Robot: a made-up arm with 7 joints. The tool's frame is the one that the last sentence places.
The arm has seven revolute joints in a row. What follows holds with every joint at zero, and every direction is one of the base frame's.
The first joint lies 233.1 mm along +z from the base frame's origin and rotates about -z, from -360 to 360 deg.
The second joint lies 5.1 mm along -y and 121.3 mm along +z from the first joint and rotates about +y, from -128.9 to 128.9 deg.
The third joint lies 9.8 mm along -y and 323.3 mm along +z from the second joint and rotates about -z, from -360 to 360 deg.
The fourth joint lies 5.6 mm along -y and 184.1 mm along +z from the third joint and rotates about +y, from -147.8 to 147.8 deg.
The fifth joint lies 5.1 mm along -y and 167.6 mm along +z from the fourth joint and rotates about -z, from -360 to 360 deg.
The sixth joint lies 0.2 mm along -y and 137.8 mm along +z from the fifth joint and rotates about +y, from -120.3 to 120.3 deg.
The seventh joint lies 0.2 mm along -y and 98.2 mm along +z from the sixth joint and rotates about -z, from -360 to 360 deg.
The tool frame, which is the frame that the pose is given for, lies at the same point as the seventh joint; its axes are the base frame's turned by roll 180, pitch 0 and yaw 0 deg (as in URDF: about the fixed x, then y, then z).
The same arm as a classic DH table. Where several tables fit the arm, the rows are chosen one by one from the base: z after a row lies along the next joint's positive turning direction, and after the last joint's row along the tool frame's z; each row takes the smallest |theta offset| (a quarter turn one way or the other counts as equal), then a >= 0, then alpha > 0; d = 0 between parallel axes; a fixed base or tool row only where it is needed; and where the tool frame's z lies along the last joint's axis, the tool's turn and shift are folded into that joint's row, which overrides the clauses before.
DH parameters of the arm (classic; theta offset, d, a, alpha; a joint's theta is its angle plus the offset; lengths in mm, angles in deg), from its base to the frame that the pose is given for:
base (fixed): 0.00 0.0 0.0 180.00
joint 1: 0.00 -354.4 0.0 90.00
joint 2: 0.00 -14.9 0.0 -90.00
joint 3: 0.00 -507.4 0.0 90.00
joint 4: 0.00 -10.7 0.0 -90.00
joint 5: 0.00 -305.4 0.0 90.00
joint 6: 0.00 -0.4 0.0 -90.00
joint 7: 0.00 -98.2 0.0 0.00
Joint limits (deg, base to tool): -360.00..360.00 -128.90..128.90 -360.00..360.00 -147.80..147.80 -360.00..360.00 -120.30..120.30 -360.00..360.00

